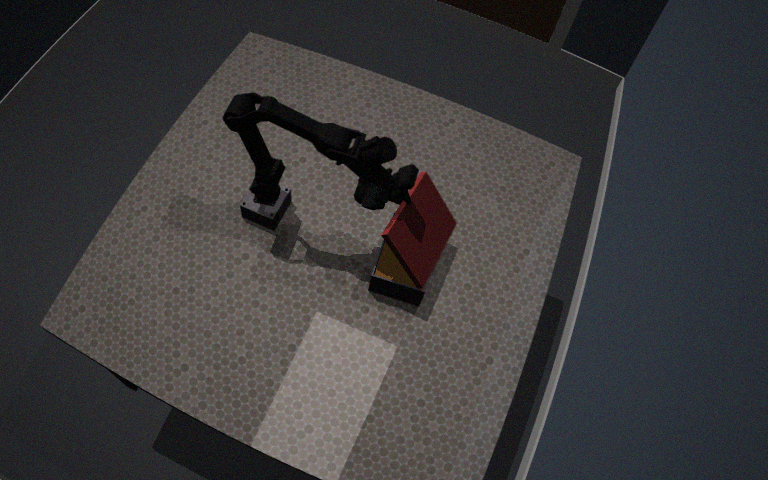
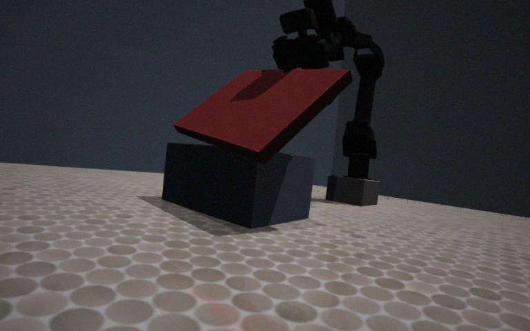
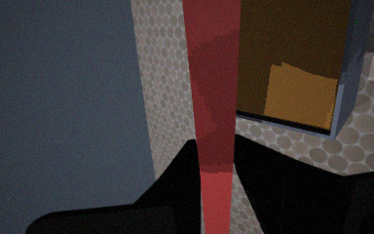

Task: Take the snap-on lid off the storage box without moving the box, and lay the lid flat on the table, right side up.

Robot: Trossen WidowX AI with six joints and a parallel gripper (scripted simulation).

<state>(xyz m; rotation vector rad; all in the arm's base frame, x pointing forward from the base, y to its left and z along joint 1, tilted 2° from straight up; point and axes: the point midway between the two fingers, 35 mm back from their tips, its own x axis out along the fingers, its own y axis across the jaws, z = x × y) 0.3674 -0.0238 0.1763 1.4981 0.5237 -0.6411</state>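
My gripper tip is 6 cm short of the flat red lid, 6 cm above it and 3 cm to the left of it. The rest, counted from my gripper tip: blue-grey storage box: 18 cm below, 6 cm to the right, 4 cm ahead.
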